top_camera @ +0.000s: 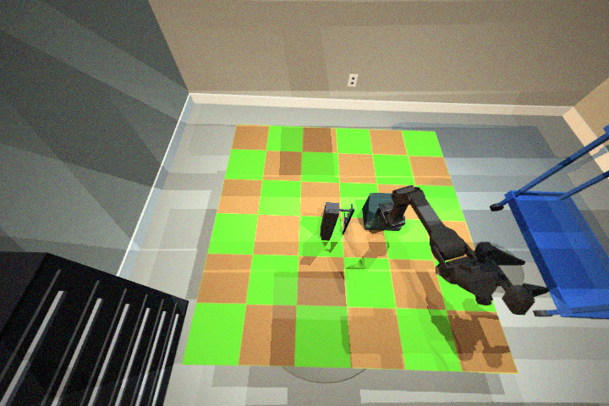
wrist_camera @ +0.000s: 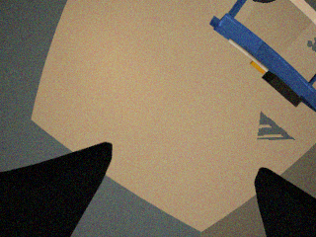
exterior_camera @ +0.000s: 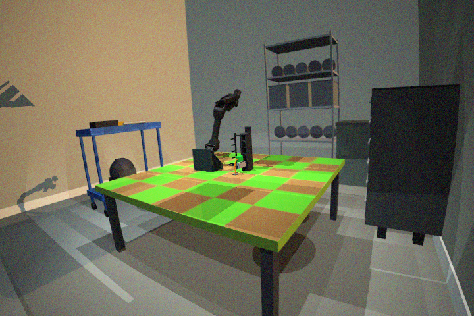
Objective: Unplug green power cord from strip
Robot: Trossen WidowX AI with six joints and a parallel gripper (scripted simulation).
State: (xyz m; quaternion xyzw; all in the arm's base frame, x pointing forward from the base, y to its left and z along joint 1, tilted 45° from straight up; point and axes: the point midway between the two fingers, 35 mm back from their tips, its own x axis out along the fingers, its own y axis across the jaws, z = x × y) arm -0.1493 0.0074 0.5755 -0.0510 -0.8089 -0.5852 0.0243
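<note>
My gripper tip is now 43 cm short of the green plug, 41 cm to the left of it and 41 cm above it.
</note>
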